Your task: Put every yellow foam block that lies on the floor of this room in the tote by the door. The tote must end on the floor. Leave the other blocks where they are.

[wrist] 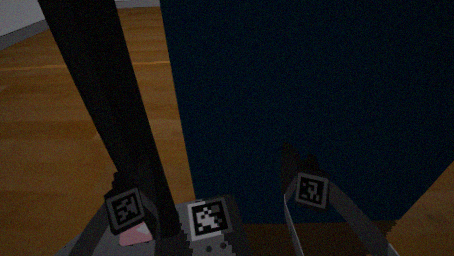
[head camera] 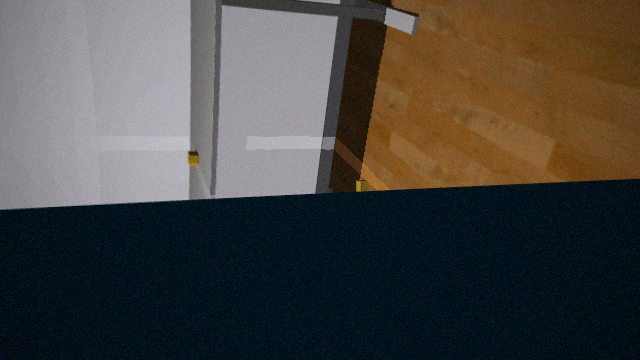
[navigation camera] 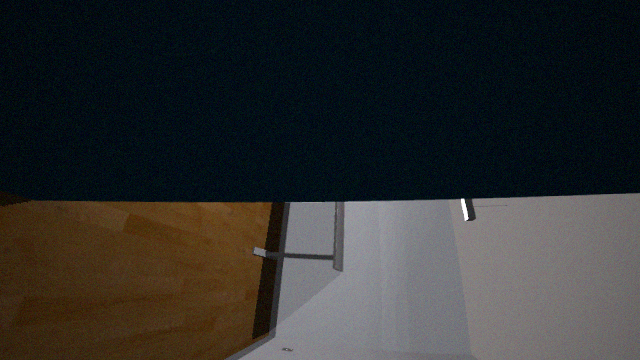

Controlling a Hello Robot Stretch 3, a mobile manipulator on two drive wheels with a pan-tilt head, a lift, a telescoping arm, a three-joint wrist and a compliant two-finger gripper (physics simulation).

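Places are measured from the robot's base along level axes (x left, y back, z up), in millimetres.
Pixels of known places: gripper, fingertip midpoint: [wrist: 217, 166].
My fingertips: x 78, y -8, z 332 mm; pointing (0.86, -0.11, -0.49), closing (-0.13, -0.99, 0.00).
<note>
Behind a point stands the place of what it marks.
The head view is turned sideways. A yellow block [head camera: 361, 185] @(x 557, y -2622, z 40 mm) lies on the wooden floor near the wall, at the edge of a dark blue panel [head camera: 320, 280] @(x 123, y -314, z 1204 mm) that hides part of it. Another yellow block [head camera: 193, 158] @(x 398, y -2750, z 978 mm) sits on the narrow grey table [head camera: 204, 90] @(x 38, y -2510, z 950 mm). In the wrist view my gripper [wrist: 217, 166] @(x 78, y -8, z 332 mm) is open, its two fingers wide apart with no block between them. The dark blue surface [wrist: 310, 80] @(x 168, y -142, z 348 mm) stands close in front of the fingers. The tote and the door do not show in these views.
The dark blue surface [navigation camera: 320, 100] @(x 160, y -174, z 1217 mm) fills the navigation view's upper half. The table's leg [navigation camera: 306, 257] @(x -387, y -2491, z 554 mm) and white foot [navigation camera: 259, 252] @(x -332, y -2316, z 25 mm) stand by the wall. A ceiling lamp [navigation camera: 468, 210] @(x 125, y -1825, z 2090 mm) shows at the right. A black upright bar [wrist: 95, 90] is left in the wrist view.
</note>
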